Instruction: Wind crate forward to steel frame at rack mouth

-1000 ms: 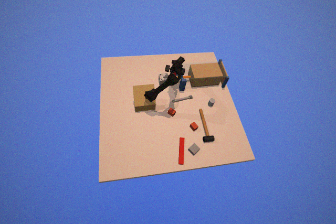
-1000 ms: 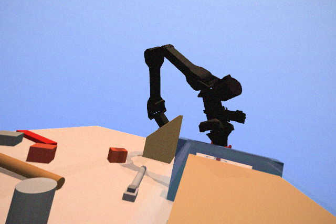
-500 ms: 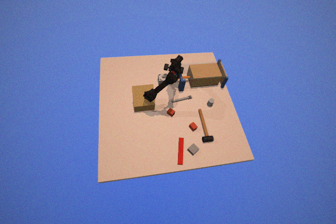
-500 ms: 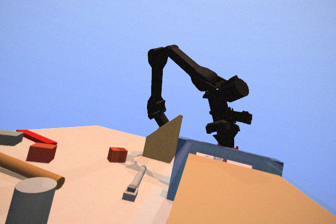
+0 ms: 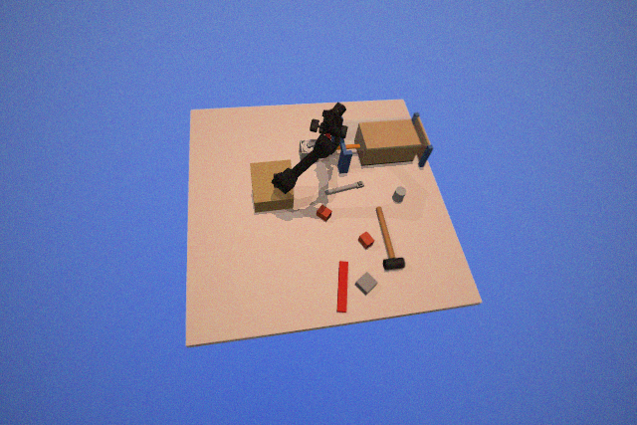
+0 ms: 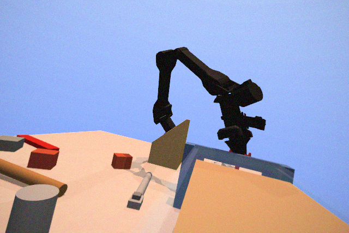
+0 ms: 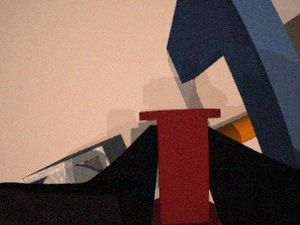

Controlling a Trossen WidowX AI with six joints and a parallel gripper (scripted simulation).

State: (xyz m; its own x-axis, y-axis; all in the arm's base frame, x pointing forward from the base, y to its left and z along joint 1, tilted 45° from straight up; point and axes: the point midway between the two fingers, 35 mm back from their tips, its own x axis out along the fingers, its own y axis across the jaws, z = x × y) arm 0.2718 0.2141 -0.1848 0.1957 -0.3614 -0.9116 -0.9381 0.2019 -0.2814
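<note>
The winch handle is 4 cm behind my gripper tip, 3 cm to the right of it and 3 cm below it. Round my gripper tip: grey winch: 12 cm behind, 10 cm below, 5 cm to the right; then blue steel frame: 6 cm ahead, 4 cm to the right, 3 cm below; then red knob: 2 cm to the right, 1 cm behind.
</note>
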